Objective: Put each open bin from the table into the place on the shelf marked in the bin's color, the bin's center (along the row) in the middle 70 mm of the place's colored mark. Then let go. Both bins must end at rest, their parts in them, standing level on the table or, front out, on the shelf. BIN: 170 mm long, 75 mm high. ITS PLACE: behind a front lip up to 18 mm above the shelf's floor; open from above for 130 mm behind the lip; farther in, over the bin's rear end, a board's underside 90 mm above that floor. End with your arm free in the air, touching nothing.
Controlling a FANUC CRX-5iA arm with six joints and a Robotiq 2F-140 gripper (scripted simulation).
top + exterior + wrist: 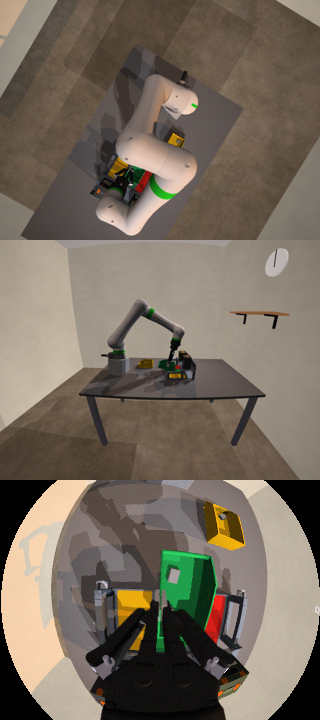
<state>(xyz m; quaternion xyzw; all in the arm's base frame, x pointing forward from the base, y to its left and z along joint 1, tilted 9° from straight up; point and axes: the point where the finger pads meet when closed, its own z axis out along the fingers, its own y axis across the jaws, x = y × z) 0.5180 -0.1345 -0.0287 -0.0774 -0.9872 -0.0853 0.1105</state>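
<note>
The green bin lies 1 cm behind my hand, 5 cm to the left of it and 4 cm below it. Round my hand: yellow-marked place: 7 cm ahead, 8 cm to the right, 11 cm below; then red mark: 11 cm ahead, 14 cm to the left, 11 cm below; then yellow bin: 22 cm behind, 23 cm to the left, 8 cm below.
</note>
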